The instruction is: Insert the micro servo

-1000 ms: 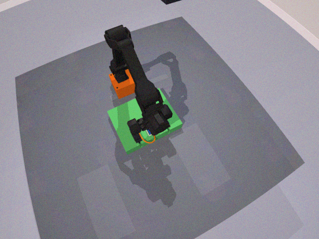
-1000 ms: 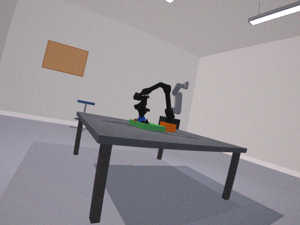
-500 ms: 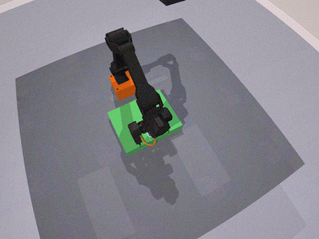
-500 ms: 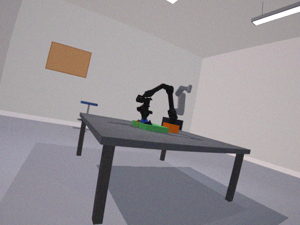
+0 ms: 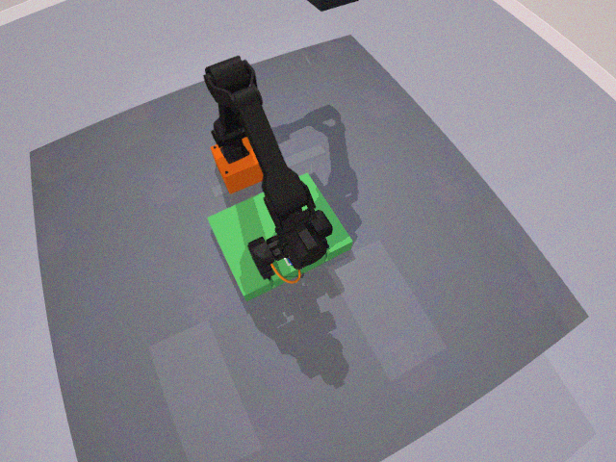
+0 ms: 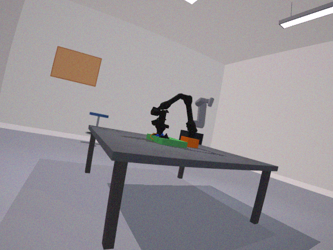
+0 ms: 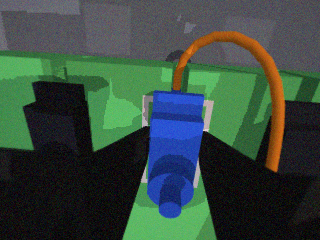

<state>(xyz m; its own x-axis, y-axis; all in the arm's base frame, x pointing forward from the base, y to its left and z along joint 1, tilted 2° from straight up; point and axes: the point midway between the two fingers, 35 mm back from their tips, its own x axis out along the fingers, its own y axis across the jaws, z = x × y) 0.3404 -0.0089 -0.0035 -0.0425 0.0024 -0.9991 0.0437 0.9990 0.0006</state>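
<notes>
Now: gripper tip 120 mm past the green deck, 30 mm above it and 10 mm to the right of it.
</notes>
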